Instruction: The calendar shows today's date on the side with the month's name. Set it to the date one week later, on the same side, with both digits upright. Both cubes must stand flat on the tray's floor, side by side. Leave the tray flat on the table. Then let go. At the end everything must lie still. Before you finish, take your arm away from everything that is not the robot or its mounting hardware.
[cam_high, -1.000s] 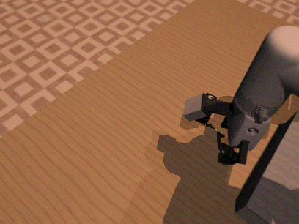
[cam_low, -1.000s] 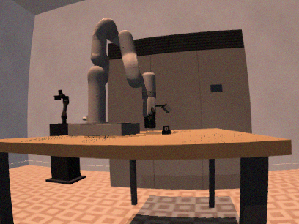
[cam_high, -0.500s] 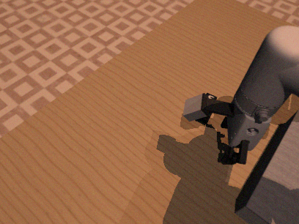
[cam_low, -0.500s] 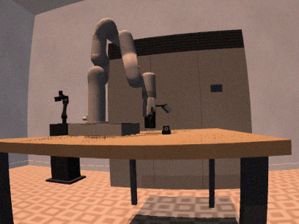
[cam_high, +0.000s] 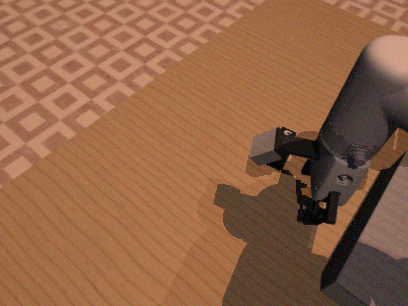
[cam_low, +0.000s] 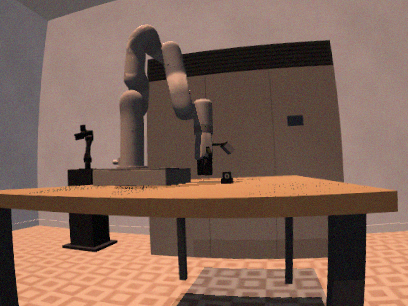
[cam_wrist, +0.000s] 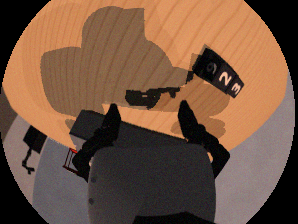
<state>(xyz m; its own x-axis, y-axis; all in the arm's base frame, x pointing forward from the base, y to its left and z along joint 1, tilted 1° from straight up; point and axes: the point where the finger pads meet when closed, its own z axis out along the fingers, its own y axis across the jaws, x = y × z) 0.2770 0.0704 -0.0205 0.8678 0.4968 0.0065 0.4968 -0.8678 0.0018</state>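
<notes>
Now: the black digit cube 90 mm ahead of my hand, 50 mm to the right of it and 20 mm below it. Round my hand: black cube: 100 mm ahead, 90 mm to the right, 20 mm below.
</notes>
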